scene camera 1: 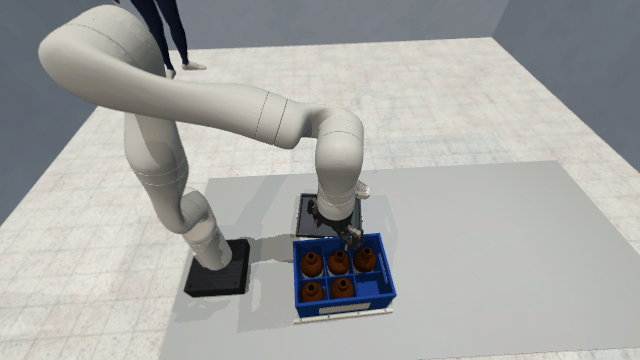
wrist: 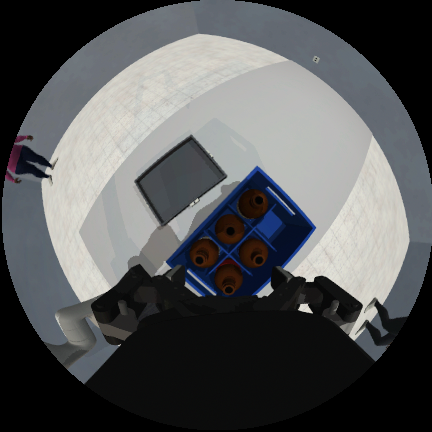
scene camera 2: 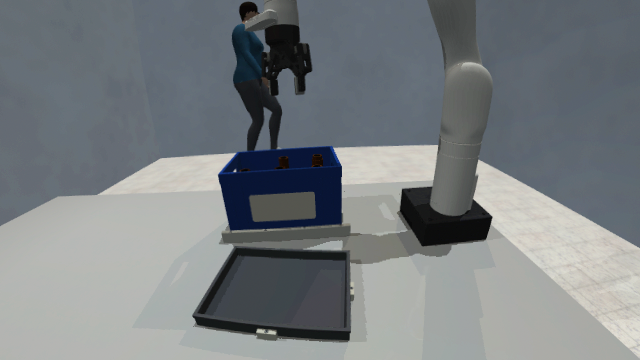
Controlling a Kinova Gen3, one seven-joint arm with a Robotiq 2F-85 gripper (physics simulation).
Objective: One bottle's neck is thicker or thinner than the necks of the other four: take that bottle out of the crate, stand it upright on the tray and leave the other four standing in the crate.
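Note:
The blue crate holds brown bottles standing in its compartments. The back row in scene camera 1 has a left bottle, a middle bottle and a right bottle. The front row has a left bottle and a middle bottle; its right compartment is empty. I cannot tell which neck differs. The dark tray is empty. My gripper is open, high above the crate.
The black robot base stands left of the crate in scene camera 1. A pale strip runs along the crate's foot. The crate walls and dividers surround the bottles. A person is in the background.

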